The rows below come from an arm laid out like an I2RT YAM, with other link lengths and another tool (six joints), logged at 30 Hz.
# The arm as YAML. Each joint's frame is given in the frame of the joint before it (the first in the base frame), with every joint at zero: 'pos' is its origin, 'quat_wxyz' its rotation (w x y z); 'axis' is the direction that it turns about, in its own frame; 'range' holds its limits. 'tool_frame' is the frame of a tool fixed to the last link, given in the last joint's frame.
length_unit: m
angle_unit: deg
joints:
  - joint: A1
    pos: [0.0, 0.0, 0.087]
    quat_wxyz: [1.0, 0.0, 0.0, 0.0]
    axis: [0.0, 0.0, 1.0]
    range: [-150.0, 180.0]
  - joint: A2
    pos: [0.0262, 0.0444, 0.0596]
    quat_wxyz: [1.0, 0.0, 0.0, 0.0]
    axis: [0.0, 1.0, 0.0]
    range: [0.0, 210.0]
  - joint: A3
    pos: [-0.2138, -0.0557, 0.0]
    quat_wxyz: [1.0, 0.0, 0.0, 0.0]
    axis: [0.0, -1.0, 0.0]
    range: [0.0, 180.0]
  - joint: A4
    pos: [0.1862, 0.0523, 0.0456]
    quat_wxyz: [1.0, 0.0, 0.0, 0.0]
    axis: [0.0, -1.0, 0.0]
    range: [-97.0, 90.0]
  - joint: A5
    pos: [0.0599, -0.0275, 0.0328]
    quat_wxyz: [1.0, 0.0, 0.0, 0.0]
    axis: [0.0, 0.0, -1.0]
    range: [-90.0, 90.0]
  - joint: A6
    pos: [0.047, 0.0, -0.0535]
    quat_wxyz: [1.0, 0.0, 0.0, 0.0]
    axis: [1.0, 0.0, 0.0]
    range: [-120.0, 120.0]
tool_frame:
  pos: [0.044, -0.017, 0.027]
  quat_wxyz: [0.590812, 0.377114, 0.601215, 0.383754]
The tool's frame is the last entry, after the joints.
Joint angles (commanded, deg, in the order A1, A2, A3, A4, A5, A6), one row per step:
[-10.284, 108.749, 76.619, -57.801, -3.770, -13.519]
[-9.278, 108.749, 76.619, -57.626, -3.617, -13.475]
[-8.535, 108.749, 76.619, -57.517, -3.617, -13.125]
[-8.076, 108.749, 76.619, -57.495, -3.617, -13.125]
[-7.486, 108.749, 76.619, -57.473, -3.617, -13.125]
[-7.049, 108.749, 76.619, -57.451, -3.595, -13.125]
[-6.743, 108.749, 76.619, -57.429, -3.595, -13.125]
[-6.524, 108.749, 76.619, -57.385, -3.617, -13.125]
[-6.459, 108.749, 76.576, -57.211, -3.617, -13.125]
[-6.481, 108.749, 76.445, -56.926, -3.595, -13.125]
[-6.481, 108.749, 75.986, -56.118, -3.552, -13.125]
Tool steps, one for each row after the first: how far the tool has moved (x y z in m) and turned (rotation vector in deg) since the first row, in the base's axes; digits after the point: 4 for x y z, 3 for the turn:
[0.0011, 0.0046, 0.0000, -0.180, -0.144, 0.962]
[0.0018, 0.0081, 0.0000, -0.192, -0.230, 1.355]
[0.0021, 0.0104, 0.0001, -0.194, -0.253, 1.814]
[0.0024, 0.0133, 0.0001, -0.196, -0.276, 2.404]
[0.0027, 0.0155, 0.0001, -0.220, -0.295, 2.841]
[0.0029, 0.0170, 0.0001, -0.223, -0.317, 3.147]
[0.0031, 0.0181, 0.0001, -0.207, -0.364, 3.366]
[0.0034, 0.0184, 0.0000, -0.225, -0.494, 3.431]
[0.0037, 0.0182, -0.0004, -0.269, -0.643, 3.408]
[0.0041, 0.0181, -0.0018, -0.361, -0.983, 3.407]

